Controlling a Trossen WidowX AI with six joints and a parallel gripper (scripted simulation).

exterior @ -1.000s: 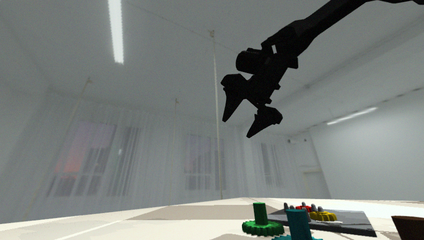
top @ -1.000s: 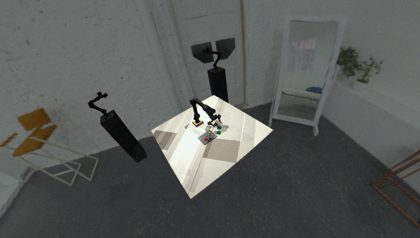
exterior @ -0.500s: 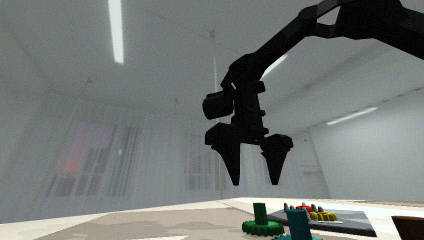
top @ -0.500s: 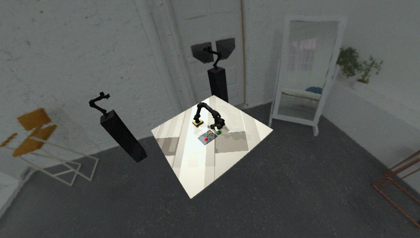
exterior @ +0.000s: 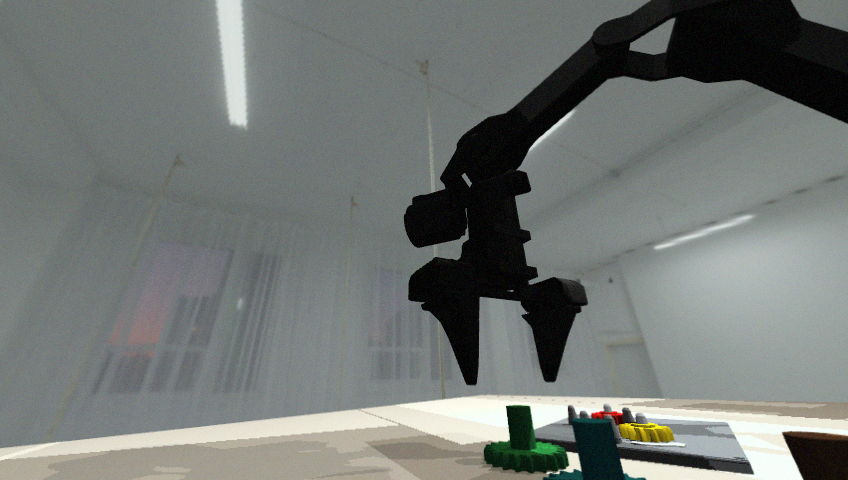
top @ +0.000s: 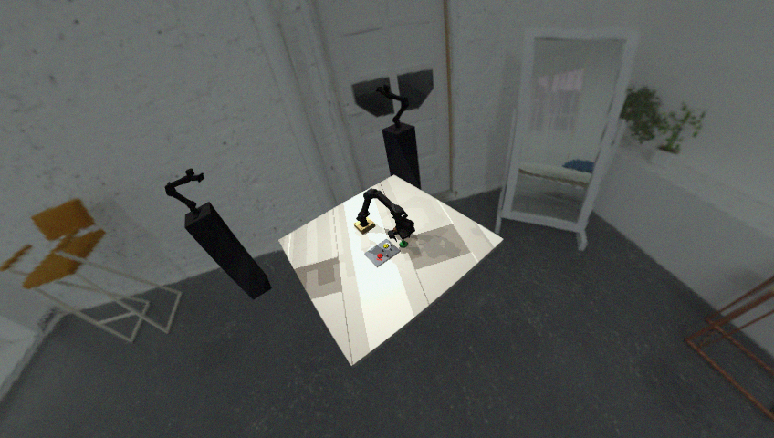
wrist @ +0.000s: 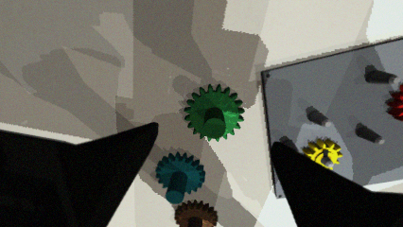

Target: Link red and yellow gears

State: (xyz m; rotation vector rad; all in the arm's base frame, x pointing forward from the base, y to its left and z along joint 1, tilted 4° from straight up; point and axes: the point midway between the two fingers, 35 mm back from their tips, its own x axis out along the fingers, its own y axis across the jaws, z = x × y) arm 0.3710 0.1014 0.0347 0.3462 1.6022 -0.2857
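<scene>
My gripper tip is now 40 mm above the green gear. The rest, counted from my gripper tip: yellow gear: 110 mm to the right, 80 mm behind, 40 mm below; grey board: 160 mm to the right, 50 mm below, 50 mm behind; teal gear: 70 mm behind, 60 mm to the left, 40 mm below.
</scene>
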